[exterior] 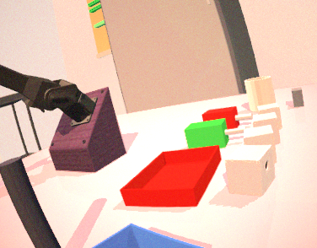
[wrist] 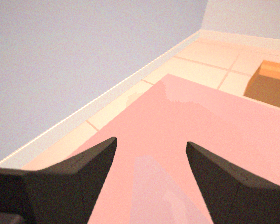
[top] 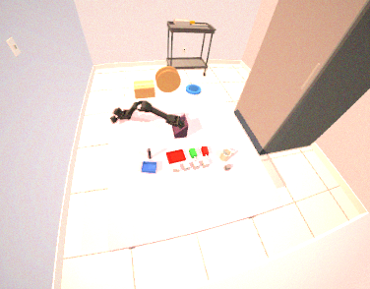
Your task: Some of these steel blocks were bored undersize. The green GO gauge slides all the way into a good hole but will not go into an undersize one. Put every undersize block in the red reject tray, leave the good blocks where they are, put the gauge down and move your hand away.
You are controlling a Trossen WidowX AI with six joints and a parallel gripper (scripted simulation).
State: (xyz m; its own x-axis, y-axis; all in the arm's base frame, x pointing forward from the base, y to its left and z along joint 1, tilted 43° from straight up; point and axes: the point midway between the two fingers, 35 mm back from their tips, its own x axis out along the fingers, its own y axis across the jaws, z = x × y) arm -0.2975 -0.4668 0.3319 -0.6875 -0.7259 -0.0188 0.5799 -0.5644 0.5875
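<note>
The green GO gauge is 63 cm to the left of my gripper tip, 60 cm ahead of it and 1 cm above it. Also, from my gripper tip: red gauge (74 cm to the left, 60 cm ahead, 1 cm above); then red reject tray (57 cm ahead, 48 cm to the left, 1 cm below); then blue tray (64 cm ahead, 26 cm to the left).
</note>
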